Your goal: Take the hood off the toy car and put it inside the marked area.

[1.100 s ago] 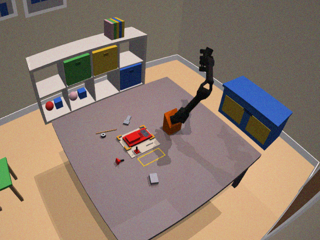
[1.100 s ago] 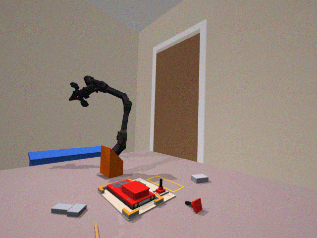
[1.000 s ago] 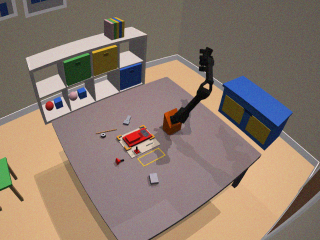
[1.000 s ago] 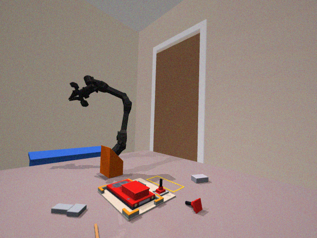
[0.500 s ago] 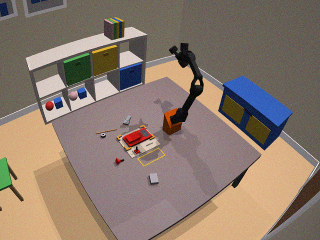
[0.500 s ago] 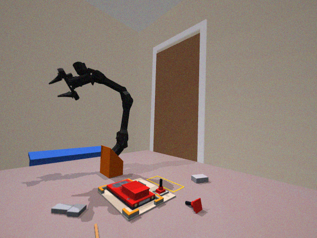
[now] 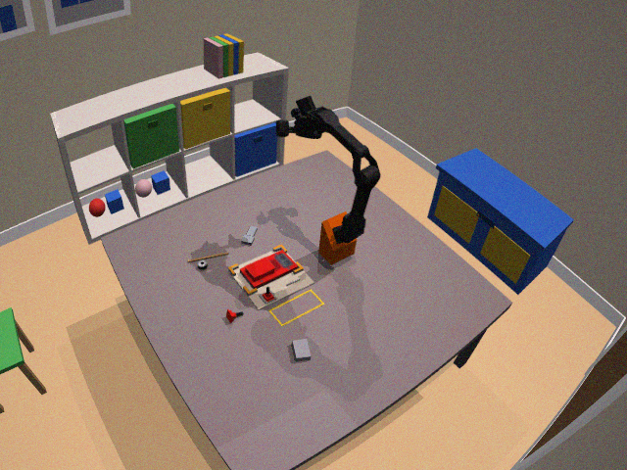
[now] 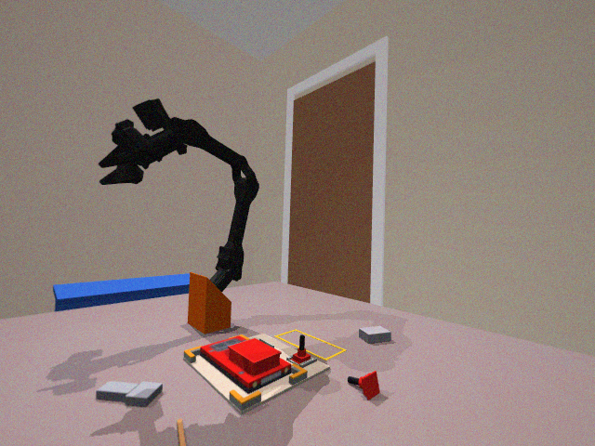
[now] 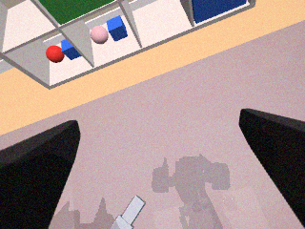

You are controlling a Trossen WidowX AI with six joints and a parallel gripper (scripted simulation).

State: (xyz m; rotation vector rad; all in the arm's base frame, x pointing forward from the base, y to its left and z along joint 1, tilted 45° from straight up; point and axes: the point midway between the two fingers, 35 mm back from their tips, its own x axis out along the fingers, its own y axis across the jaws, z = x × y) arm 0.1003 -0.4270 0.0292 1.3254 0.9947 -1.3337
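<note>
Right now my gripper tip is 38 cm above the hood, 27 cm to the right of it and 26 cm short of it. Round my gripper tip: wooden stick (41 cm below, 40 cm ahead, 8 cm to the left).
</note>
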